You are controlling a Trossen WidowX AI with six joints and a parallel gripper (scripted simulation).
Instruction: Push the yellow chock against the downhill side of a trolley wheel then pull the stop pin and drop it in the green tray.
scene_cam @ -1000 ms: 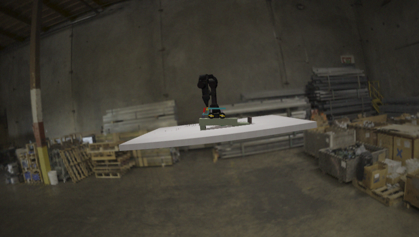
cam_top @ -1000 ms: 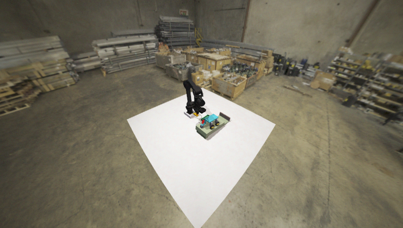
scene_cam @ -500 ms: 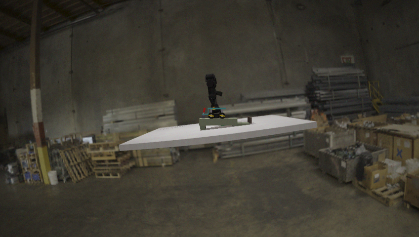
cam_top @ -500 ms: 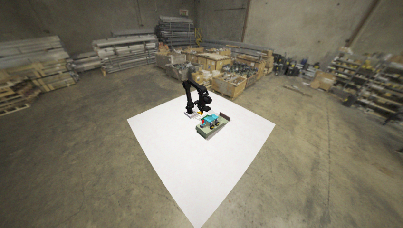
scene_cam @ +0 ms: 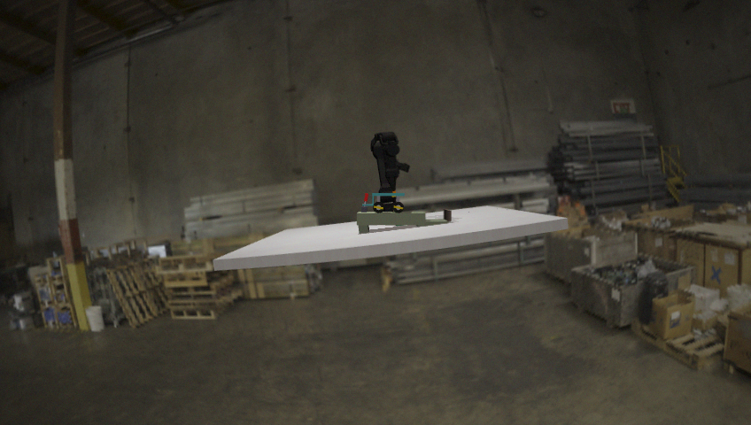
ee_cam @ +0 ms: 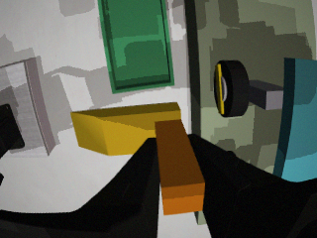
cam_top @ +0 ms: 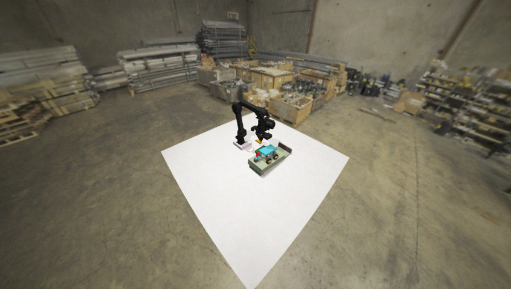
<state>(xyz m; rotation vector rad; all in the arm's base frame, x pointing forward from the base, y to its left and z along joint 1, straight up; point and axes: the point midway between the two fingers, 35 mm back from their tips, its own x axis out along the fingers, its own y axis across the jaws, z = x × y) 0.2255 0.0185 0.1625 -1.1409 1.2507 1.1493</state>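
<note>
Right now the red-headed stop pin is 80 mm ahead of my gripper tip, 140 mm to the right of it and 30 mm below it. From my gripper tip the other things lie so: trolley 110 mm ahead, 50 mm to the right, 50 mm below; then yellow chock 20 mm behind, 10 mm below; then grey-green ramp 110 mm ahead, 40 mm to the right, 110 mm below.
</note>
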